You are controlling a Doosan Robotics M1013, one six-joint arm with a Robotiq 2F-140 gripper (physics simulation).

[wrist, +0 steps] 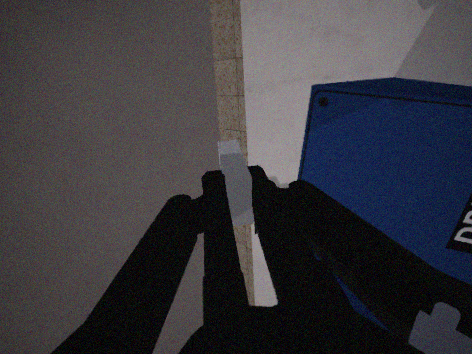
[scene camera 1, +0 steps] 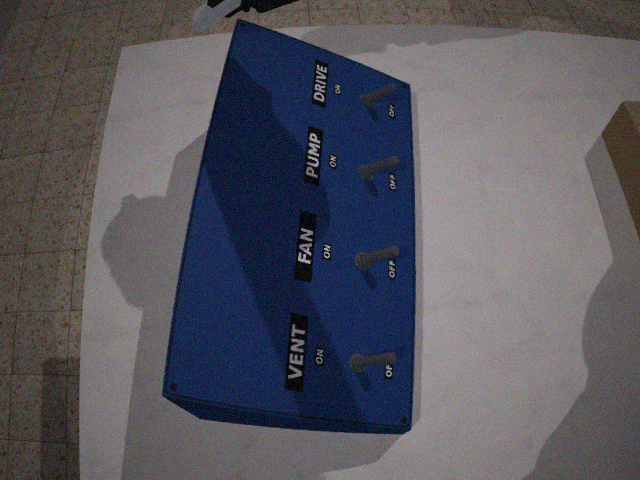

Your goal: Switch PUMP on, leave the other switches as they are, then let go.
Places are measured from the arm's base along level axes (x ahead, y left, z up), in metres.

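Pixels of known places: gripper, fingertip midpoint: (wrist: pixel 228 158) (scene camera 1: pixel 197 21).
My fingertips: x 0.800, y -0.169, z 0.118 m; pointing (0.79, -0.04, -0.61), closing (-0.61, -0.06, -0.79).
Note:
Ahead of a thing's pixels: the offset from my fingertips to its top centre. Level surfaces: height alone.
The blue switch panel (scene camera 1: pixel 206 320) (wrist: pixel 360 150) stands on the white table. The PUMP lever {dx -0.226, dy +0.152, dz -0.096 m} (scene camera 1: pixel 381 167) lies on the side of its OFF label, away from ON. The DRIVE lever {dx -0.237, dy +0.033, dz -0.096 m} (scene camera 1: pixel 379 95), FAN lever {dx -0.215, dy +0.272, dz -0.096 m} (scene camera 1: pixel 379 256) and VENT lever {dx -0.204, dy +0.391, dz -0.096 m} (scene camera 1: pixel 376 359) lie the same way, by their OFF labels. My gripper (scene camera 1: pixel 211 12) (wrist: pixel 228 158) is shut and empty, its pale fingertips together. In the scene view it shows at the top edge, just past the panel's DRIVE-end corner, away from all the levers. In the wrist view the panel is at the right; the levers do not show there.
The white table {dz -0.226 m} (scene camera 1: pixel 506 217) (wrist: pixel 275 50) surrounds the panel. A brown box (scene camera 1: pixel 627 149) shows at the right edge of the scene view. Tiled floor (scene camera 1: pixel 41 170) (wrist: pixel 230 75) lies beyond the table's edge. Shadows of the arm fall across the panel and table.

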